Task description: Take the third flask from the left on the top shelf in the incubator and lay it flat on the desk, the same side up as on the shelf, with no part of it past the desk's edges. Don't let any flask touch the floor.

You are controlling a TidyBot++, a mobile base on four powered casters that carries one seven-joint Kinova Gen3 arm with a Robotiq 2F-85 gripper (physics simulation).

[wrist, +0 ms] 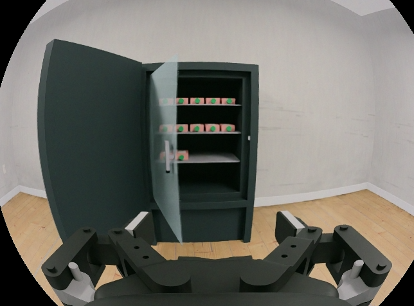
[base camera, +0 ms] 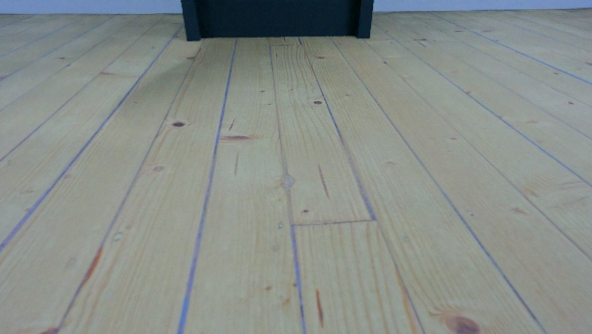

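Observation:
The dark incubator stands ahead against the wall. In the wrist view its solid outer door is swung open to the left, and its glass inner door stands ajar, covering the left part of the shelves. A row of pink flasks with green caps stands on the top shelf; the third flask from the left shows just right of the glass edge. The two leftmost are partly or wholly behind the glass. My gripper is open and empty, well short of the incubator. The desk does not show in either view.
The middle shelf holds a similar row of flasks, and the lower shelf holds two at its left. The glass door's pale handle faces out. Plank floor lies before the incubator. A pale wall stands behind it.

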